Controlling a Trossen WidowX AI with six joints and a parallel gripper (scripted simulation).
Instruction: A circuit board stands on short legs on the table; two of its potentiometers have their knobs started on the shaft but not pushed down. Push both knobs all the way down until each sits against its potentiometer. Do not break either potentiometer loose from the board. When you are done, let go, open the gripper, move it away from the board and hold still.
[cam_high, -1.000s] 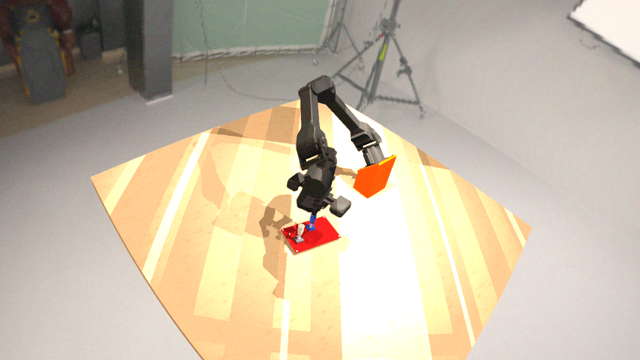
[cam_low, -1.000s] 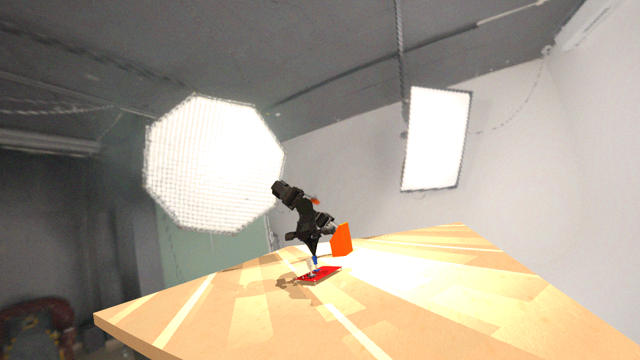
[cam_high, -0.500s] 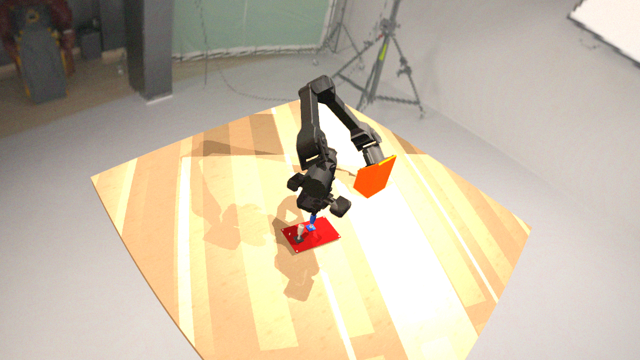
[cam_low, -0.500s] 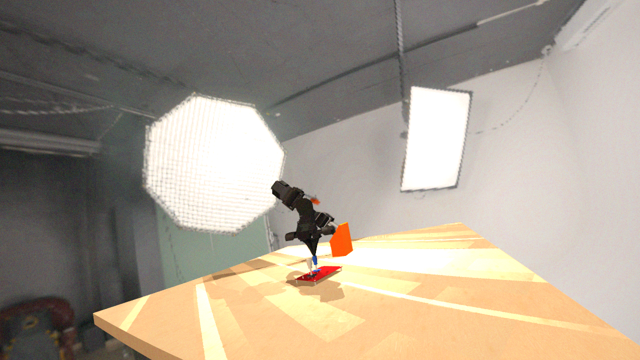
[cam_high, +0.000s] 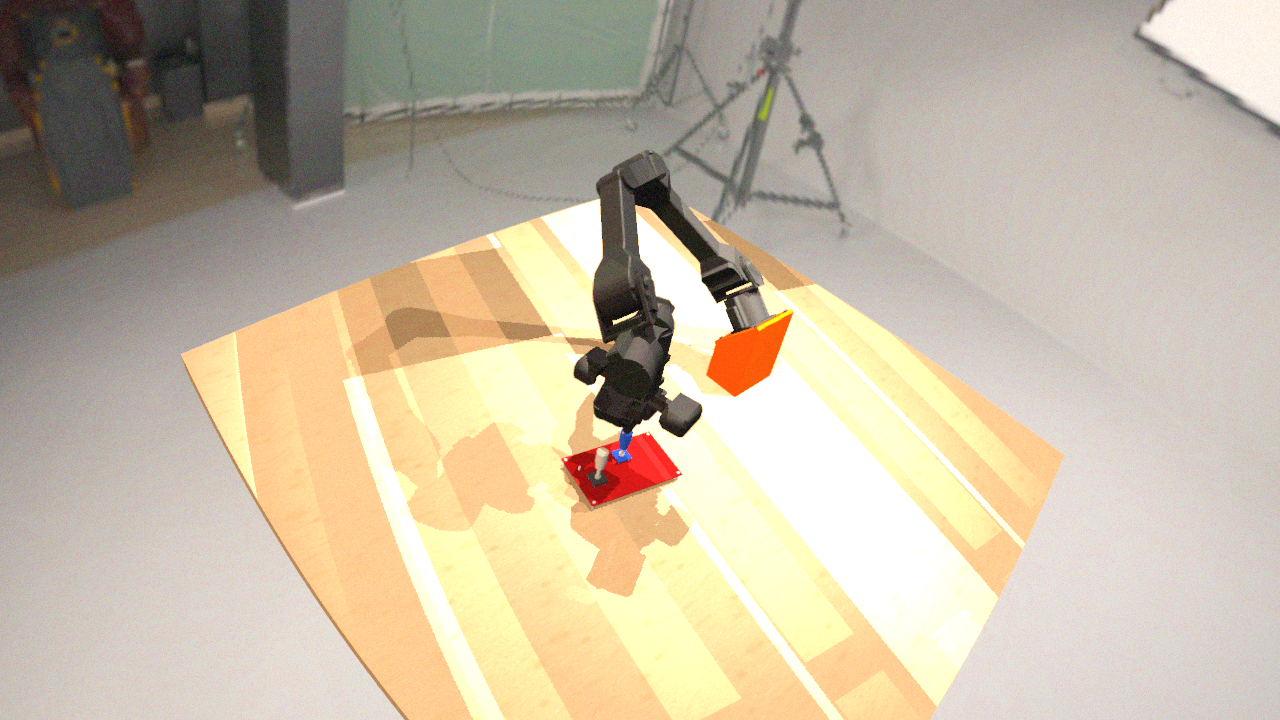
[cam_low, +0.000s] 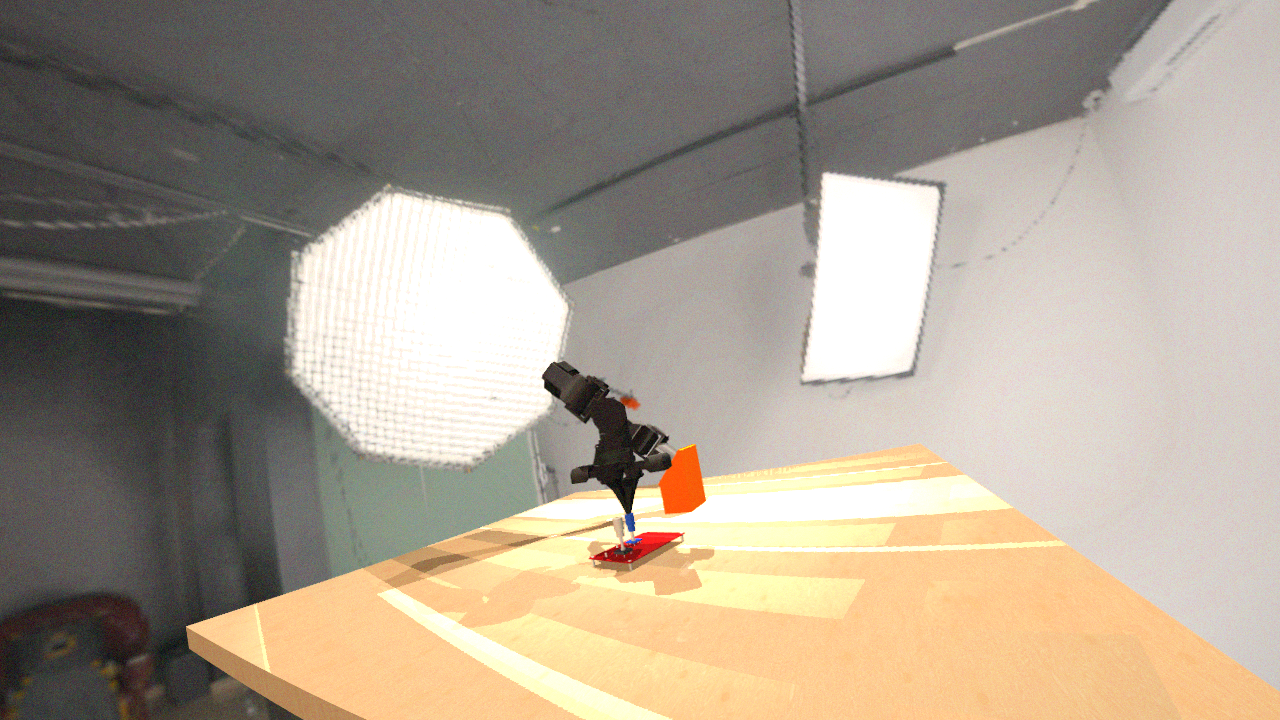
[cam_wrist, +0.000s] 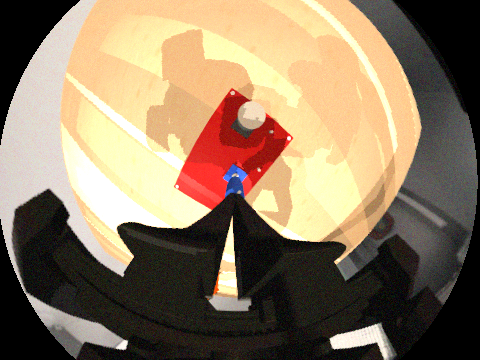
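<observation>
Right now the blue potentiometer is 30 mm below my gripper tip. Also, from my gripper tip: blue knob: 10 mm below; then grey knob: 60 mm ahead, 20 mm to the left, 10 mm below.
</observation>
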